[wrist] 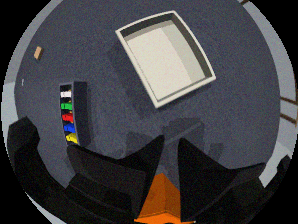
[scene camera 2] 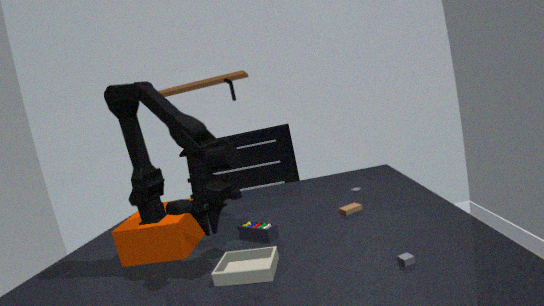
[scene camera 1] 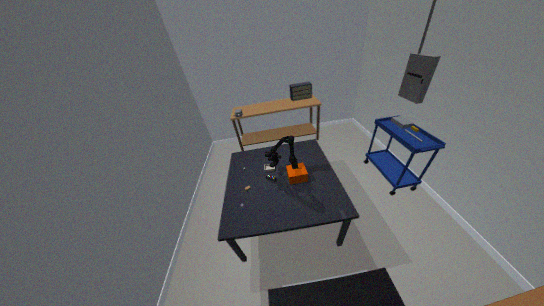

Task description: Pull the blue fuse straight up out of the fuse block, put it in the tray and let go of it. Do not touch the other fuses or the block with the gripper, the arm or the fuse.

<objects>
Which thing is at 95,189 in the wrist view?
The gripper.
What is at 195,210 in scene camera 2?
The gripper.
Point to a cream tray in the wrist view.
168,59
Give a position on a cream tray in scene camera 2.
At 258,265
</objects>
